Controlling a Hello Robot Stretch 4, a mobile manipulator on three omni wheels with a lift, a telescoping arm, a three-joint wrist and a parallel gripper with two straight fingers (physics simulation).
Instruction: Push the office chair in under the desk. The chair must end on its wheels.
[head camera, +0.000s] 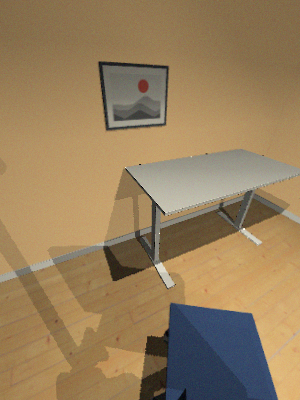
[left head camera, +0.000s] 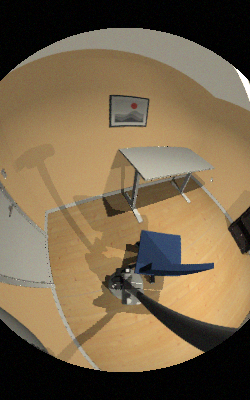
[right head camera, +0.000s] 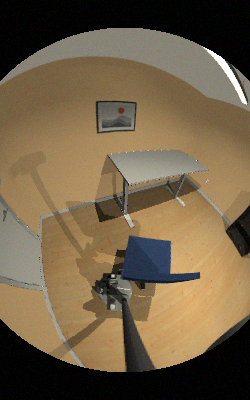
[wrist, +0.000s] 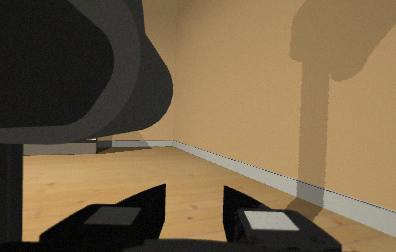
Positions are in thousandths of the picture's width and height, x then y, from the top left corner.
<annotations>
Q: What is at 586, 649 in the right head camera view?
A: A blue office chair.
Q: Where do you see a framed picture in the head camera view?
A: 448, 239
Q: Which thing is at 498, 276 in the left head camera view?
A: A framed picture.
</annotations>
